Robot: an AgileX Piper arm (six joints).
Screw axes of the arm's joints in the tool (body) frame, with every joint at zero. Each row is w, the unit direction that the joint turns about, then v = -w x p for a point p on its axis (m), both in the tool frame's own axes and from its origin. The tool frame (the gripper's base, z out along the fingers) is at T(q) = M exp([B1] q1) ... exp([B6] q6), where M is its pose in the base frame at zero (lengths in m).
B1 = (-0.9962, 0, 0.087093, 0, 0.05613, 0)
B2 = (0, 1, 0, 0.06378, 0, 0.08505)
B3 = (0, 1, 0, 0.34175, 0, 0.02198)
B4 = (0, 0, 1, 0, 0, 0)
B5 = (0, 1, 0, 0.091, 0, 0)
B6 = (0, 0, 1, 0, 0, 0)
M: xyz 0.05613 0 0.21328 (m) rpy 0 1.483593 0 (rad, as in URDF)
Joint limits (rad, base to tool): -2.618..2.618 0..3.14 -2.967..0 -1.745..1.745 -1.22..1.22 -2.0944..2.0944
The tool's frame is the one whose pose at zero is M.
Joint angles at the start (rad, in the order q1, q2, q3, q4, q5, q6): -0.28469, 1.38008, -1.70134, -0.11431, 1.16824, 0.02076
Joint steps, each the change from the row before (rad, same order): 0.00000, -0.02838, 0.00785, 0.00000, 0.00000, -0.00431; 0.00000, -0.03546, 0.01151, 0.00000, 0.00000, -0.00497; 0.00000, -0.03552, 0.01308, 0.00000, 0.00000, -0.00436; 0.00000, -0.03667, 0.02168, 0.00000, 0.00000, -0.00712; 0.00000, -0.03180, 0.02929, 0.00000, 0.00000, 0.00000; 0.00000, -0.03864, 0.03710, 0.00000, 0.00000, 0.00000; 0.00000, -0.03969, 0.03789, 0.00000, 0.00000, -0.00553; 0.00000, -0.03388, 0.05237, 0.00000, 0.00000, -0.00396; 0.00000, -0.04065, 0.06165, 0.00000, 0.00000, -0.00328; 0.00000, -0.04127, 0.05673, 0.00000, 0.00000, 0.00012
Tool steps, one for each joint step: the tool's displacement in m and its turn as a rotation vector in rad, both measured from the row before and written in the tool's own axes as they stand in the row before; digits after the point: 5 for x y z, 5 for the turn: 0.00255, -0.00103, -0.01037, 0.00054, -0.02041, -0.00216; 0.00357, -0.00121, -0.01247, 0.00074, -0.02381, -0.00246; 0.00391, -0.00114, -0.01203, 0.00080, -0.02230, -0.00200; 0.00547, -0.00089, -0.01034, 0.00062, -0.01489, -0.00555; 0.00660, -0.00037, -0.00632, 0.00011, -0.00249, 0.00026; 0.00849, -0.00036, -0.00705, 0.00007, -0.00153, 0.00016; 0.00894, -0.00033, -0.00695, 0.00009, -0.00179, -0.00534; 0.01122, 0.00047, -0.00092, -0.00096, 0.01836, -0.00590; 0.01360, 0.00065, -0.00084, -0.00117, 0.02085, -0.00548; 0.01314, 0.00059, -0.00159, -0.00089, 0.01535, -0.00150
